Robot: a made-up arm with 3 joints. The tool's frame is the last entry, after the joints.
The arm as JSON. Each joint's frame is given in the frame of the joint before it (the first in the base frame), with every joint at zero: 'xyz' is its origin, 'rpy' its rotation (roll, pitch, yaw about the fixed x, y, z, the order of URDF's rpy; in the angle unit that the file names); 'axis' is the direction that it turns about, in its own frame. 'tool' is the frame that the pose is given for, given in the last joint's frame.
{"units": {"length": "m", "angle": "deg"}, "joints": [
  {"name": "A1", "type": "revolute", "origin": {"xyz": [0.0, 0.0, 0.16], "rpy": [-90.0, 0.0, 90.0]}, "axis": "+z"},
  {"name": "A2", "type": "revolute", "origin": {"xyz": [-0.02, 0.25, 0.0], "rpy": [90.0, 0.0, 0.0]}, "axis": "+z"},
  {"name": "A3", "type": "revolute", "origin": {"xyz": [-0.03, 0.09, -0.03], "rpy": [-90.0, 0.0, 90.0]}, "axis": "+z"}
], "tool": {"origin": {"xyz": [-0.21, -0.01, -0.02], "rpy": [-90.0, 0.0, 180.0]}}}
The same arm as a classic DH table. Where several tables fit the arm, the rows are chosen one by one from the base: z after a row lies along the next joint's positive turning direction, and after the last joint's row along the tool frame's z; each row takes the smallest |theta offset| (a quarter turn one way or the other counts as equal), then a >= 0, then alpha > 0; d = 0 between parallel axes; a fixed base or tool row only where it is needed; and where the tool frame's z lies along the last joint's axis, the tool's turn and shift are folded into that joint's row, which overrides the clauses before.
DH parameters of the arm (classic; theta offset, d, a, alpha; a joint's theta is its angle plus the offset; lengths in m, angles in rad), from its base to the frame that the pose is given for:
base (fixed): -1.5708 0.16 0 1.5708
A1: 0 0 0.02 -1.5708
A2: -1.5708 -0.28 0.09 -1.5708
A3: 0 0.01 -0.21 1.5708
tool (fixed): 3.1416 0.01 0 0

